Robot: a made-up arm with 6 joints. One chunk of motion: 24 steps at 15 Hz.
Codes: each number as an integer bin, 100 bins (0 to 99) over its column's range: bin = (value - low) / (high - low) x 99, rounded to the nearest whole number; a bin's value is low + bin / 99 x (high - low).
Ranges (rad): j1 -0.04..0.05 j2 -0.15..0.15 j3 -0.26..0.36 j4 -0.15..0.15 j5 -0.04..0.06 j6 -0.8..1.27
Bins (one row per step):
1: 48 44 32 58 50 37
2: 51 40 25 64 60 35
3: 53 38 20 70 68 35
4: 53 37 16 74 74 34
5: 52 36 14 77 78 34
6: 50 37 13 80 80 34
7: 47 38 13 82 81 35
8: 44 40 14 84 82 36
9: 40 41 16 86 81 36
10: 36 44 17 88 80 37
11: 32 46 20 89 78 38
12: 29 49 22 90 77 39
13: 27 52 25 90 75 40
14: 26 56 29 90 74 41
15: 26 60 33 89 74 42
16: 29 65 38 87 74 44
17: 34 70 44 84 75 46
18: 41 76 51 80 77 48
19: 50 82 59 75 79 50
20: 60 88 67 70 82 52
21: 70 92 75 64 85 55
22: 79 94 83 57 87 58
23: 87 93 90 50 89 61
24: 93 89 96 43 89 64
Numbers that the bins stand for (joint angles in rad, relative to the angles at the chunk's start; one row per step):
1: 0.0036 -0.0167 -0.0596 0.0258 0.0105 -0.0264
2: 0.0064 -0.0288 -0.1034 0.0439 0.0206 -0.0682
3: 0.0082 -0.0348 -0.1347 0.0621 0.0287 -0.0682
4: 0.0082 -0.0379 -0.1598 0.0742 0.0347 -0.0891
5: 0.0073 -0.0409 -0.1723 0.0833 0.0388 -0.0891
6: 0.0055 -0.0379 -0.1786 0.0924 0.0408 -0.0891
7: 0.0027 -0.0348 -0.1786 0.0985 0.0418 -0.0682
8: 0.0000 -0.0288 -0.1723 0.1045 0.0428 -0.0473
9: -0.0036 -0.0258 -0.1598 0.1106 0.0418 -0.0473
10: -0.0073 -0.0167 -0.1535 0.1167 0.0408 -0.0264
11: -0.0109 -0.0106 -0.1347 0.1197 0.0388 -0.0055
12: -0.0136 -0.0015 -0.1222 0.1227 0.0378 0.0155
13: -0.0155 0.0076 -0.1034 0.1227 0.0358 0.0364
14: -0.0164 0.0197 -0.0784 0.1227 0.0347 0.0573
15: -0.0164 0.0318 -0.0533 0.1197 0.0347 0.0782
16: -0.0136 0.0470 -0.0220 0.1136 0.0347 0.1200
17: -0.0091 0.0621 0.0156 0.1045 0.0358 0.1618
18: -0.0027 0.0803 0.0594 0.0924 0.0378 0.2036
19: 0.0055 0.0985 0.1095 0.0773 0.0398 0.2455
20: 0.0145 0.1167 0.1596 0.0621 0.0428 0.2873
21: 0.0236 0.1288 0.2097 0.0439 0.0459 0.3500
22: 0.0318 0.1348 0.2598 0.0227 0.0479 0.4127
23: 0.0391 0.1318 0.3036 0.0015 0.0499 0.4755
24: 0.0445 0.1197 0.3412 -0.0197 0.0499 0.5382

